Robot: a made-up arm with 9 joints. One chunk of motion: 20 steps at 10 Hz.
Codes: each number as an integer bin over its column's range. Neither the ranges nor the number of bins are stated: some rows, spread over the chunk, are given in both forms.
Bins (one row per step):
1: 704 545 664 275 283 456 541 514 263
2: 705 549 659 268 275 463 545 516 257
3: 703 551 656 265 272 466 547 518 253
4: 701 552 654 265 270 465 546 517 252
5: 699 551 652 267 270 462 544 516 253
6: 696 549 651 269 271 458 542 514 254
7: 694 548 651 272 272 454 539 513 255
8: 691 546 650 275 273 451 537 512 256
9: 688 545 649 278 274 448 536 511 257
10: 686 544 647 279 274 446 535 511 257
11: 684 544 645 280 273 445 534 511 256
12: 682 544 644 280 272 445 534 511 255
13: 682 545 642 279 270 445 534 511 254
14: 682 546 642 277 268 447 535 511 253
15: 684 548 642 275 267 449 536 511 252
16: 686 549 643 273 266 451 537 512 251
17: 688 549 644 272 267 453 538 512 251
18: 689 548 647 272 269 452 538 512 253
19: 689 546 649 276 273 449 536 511 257
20: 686 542 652 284 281 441 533 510 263
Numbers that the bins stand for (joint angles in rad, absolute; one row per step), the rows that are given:
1: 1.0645 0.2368 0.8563 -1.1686 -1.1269 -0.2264 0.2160 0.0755 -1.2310
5: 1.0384 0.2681 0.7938 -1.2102 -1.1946 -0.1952 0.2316 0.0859 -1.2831
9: 0.9812 0.2368 0.7782 -1.1530 -1.1738 -0.2681 0.1900 0.0599 -1.2623
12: 0.9499 0.2316 0.7522 -1.1425 -1.1842 -0.2837 0.1796 0.0599 -1.2727
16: 0.9708 0.2577 0.7469 -1.1790 -1.2154 -0.2525 0.1952 0.0651 -1.2935
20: 0.9708 0.2212 0.7938 -1.1217 -1.1373 -0.3045 0.1744 0.0547 -1.2310
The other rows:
2: 1.0697 0.2577 0.8302 -1.2050 -1.1686 -0.1900 0.2368 0.0859 -1.2623
3: 1.0593 0.2681 0.8146 -1.2206 -1.1842 -0.1744 0.2472 0.0963 -1.2831
4: 1.0488 0.2733 0.8042 -1.2206 -1.1946 -0.1796 0.2420 0.0911 -1.2883
6: 1.0228 0.2577 0.7886 -1.1998 -1.1894 -0.2160 0.2212 0.0755 -1.2779
7: 1.0124 0.2525 0.7886 -1.1842 -1.1842 -0.2368 0.2056 0.0703 -1.2727
8: 0.9968 0.2420 0.7834 -1.1686 -1.1790 -0.2525 0.1952 0.0651 -1.2675
10: 0.9708 0.2316 0.7678 -1.1477 -1.1738 -0.2785 0.1848 0.0599 -1.2623
11: 0.9604 0.2316 0.7574 -1.1425 -1.1790 -0.2837 0.1796 0.0599 -1.2675
13: 0.9499 0.2368 0.7417 -1.1477 -1.1946 -0.2837 0.1796 0.0599 -1.2779
14: 0.9499 0.2420 0.7417 -1.1582 -1.2050 -0.2733 0.1848 0.0599 -1.2831
15: 0.9604 0.2525 0.7417 -1.1686 -1.2102 -0.2629 0.1900 0.0599 -1.2883
17: 0.9812 0.2577 0.7522 -1.1842 -1.2102 -0.2420 0.2004 0.0651 -1.2935
18: 0.9864 0.2525 0.7678 -1.1842 -1.1998 -0.2472 0.2004 0.0651 -1.2831
19: 0.9864 0.2420 0.7782 -1.1634 -1.1790 -0.2629 0.1900 0.0599 -1.2623

